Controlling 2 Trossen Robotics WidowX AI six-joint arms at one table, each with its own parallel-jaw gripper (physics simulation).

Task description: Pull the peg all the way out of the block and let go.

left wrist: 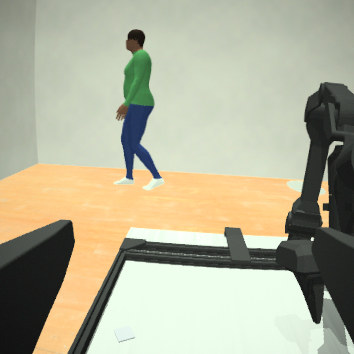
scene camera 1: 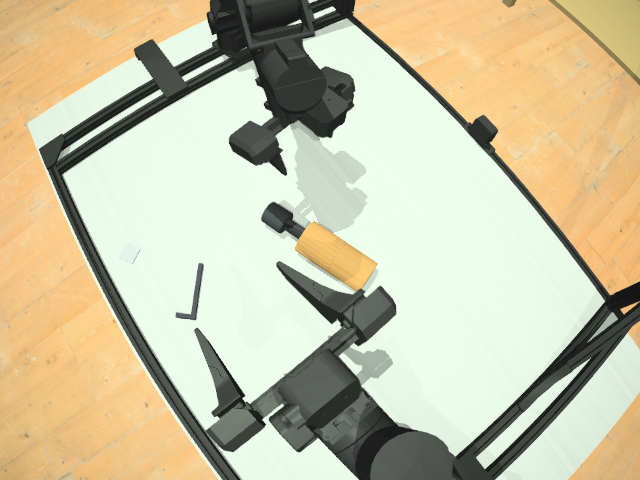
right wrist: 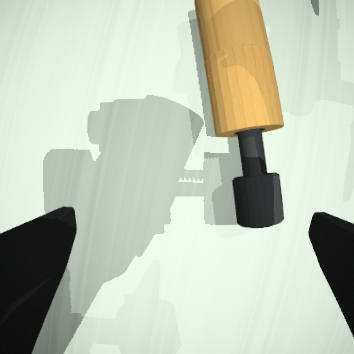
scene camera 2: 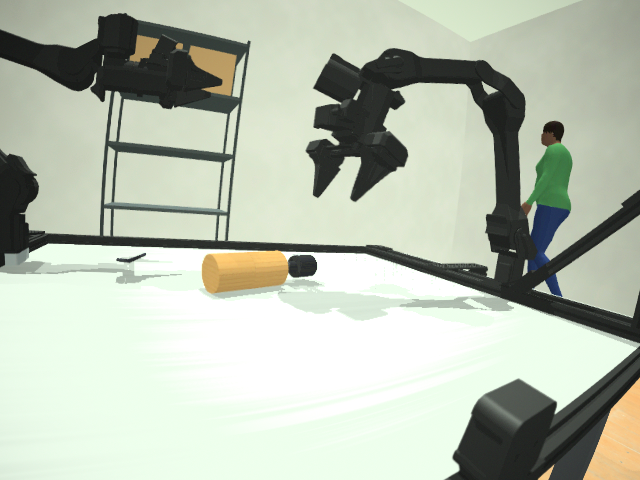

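Pixels of known places: left gripper, between the fingertips: (left wrist: 197, 237) (scene camera 1: 236, 296) (scene camera 2: 216, 89); right gripper, between the fingertips: (scene camera 1: 307, 155) (right wrist: 196, 222) (scene camera 2: 332, 198); left arm's base, origin of its link: (scene camera 2: 3, 249); right arm's base, origin of its link: (scene camera 1: 231, 43) (scene camera 2: 506, 283).
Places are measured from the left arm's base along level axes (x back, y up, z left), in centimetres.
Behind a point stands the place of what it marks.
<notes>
The orange wooden cylinder block (scene camera 1: 336, 255) @(x -38.0, y 3.6, z -17.6 cm) (scene camera 2: 245, 271) @(x -37.2, y 1.5, z -21.3 cm) (right wrist: 242, 90) @(x -41.9, y 3.5, z -18.3 cm) lies on its side on the table. The black peg (scene camera 1: 277, 217) @(x -49.0, y 2.7, z -15.0 cm) (scene camera 2: 303, 265) @(x -48.7, y 1.4, z -17.6 cm) (right wrist: 258, 201) @(x -49.8, y 2.7, z -16.0 cm) sticks out of one end, its wide head and a short stretch of shaft showing; the rest of the shaft is hidden inside the block. My right gripper (scene camera 2: 335, 198) @(x -50.2, y 12.9, z -21.8 cm) (right wrist: 196, 222) @(x -50.2, y 12.9, z -21.8 cm) is open and empty, pointing down well above the table. In the right wrist view the peg head lies between its fingers' lines, nearer the right finger. My left gripper (scene camera 1: 237, 296) @(x -35.0, y 32.4, z 0.1 cm) (scene camera 2: 215, 88) @(x -35.0, y 32.4, z 0.1 cm) (left wrist: 197, 237) @(x -35.0, y 32.4, z 0.1 cm) is open and empty, held high and level.
A dark L-shaped bar (scene camera 1: 196, 291) (scene camera 2: 131, 257) and a small pale square (scene camera 1: 129, 253) @(x -62.3, y -1.6, z 8.0 cm) (left wrist: 124, 334) @(x -62.0, y -1.6, z 7.7 cm) lie on the table, left of the block in scene camera 1. A black frame (scene camera 1: 93, 253) @(x -66.0, y 0.1, z 13.3 cm) edges the table. A person (scene camera 2: 554, 175) (left wrist: 138, 85) and a shelf unit (scene camera 2: 170, 150) stand beyond.
</notes>
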